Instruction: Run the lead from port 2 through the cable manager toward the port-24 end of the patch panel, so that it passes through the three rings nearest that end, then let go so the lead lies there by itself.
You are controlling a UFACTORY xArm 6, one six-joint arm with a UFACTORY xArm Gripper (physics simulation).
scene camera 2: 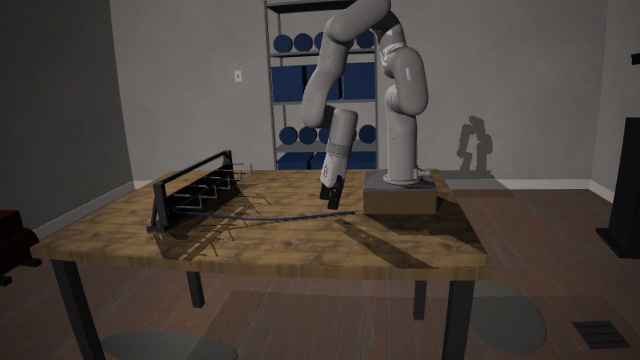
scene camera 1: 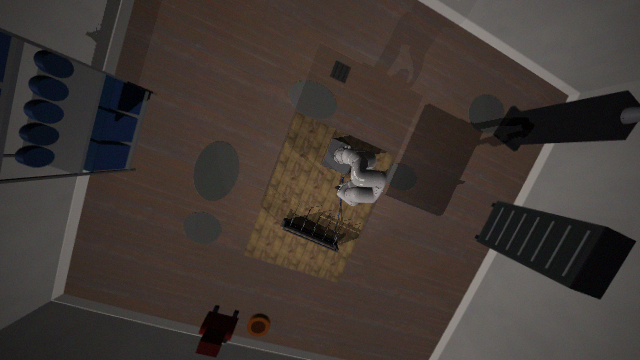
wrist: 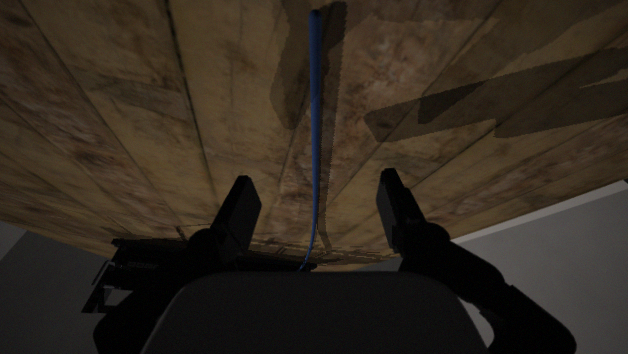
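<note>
The blue lead (scene camera 1: 340, 212) (scene camera 2: 270, 219) (wrist: 315, 100) runs from the near end of the black patch panel (scene camera 1: 310, 235) (scene camera 2: 192, 168) out across the table. Its free end is near the robot's base. Thin wire rings (scene camera 2: 190, 207) of the cable manager stick out along the panel's front; the lead runs away from the panel, not along their row. My gripper (scene camera 2: 329, 202) (wrist: 315, 187) is open, above the lead near its free end, and tilted. In the wrist view the lead passes between the open fingers' lines, below them and not held. The port numbers are unreadable.
The wooden table (scene camera 1: 270, 240) (scene camera 2: 300, 250) carries the panel and the robot's base block (scene camera 2: 399, 200). The panel's upright end bracket (scene camera 2: 160, 205) stands at the near end. A shelf rack (scene camera 2: 270, 115) stands behind the table.
</note>
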